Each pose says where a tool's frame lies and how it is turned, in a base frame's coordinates. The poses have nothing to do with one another.
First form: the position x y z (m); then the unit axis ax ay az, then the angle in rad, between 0 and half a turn.
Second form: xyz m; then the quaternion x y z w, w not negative. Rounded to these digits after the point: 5 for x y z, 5 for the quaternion.
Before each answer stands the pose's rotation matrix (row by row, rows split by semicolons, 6 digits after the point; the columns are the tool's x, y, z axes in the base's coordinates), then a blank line. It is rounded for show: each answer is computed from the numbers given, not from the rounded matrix.
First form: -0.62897 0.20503 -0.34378 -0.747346 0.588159 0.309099 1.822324
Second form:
0.448651 -0.848330 0.281155; -0.249585 0.183144 0.950876; -0.858149 -0.496783 -0.129563

-0.62897 0.20503 -0.34378 -0.59057 0.46477 0.24426 0.61283
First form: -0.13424 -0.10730 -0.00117 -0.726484 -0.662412 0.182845 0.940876
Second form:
0.805955 0.049995 -0.589862; 0.345500 0.769387 0.537283; 0.480694 -0.636823 0.602818

-0.13424 -0.10730 -0.00117 -0.32930 -0.30026 0.08288 0.89137
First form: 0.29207 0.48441 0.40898 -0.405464 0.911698 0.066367 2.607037
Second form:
-0.554627 -0.721564 0.414408; -0.653941 0.685938 0.319140; -0.514538 -0.093995 -0.852300

0.29207 0.48441 0.40898 -0.39107 0.87933 0.06401 0.26411
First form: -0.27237 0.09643 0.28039 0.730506 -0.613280 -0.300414 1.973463
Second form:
0.350885 -0.347179 -0.869682; -0.899952 0.131628 -0.415644; 0.258777 0.928515 -0.266259

-0.27237 0.09643 0.28039 0.60941 -0.51162 -0.25061 0.55142
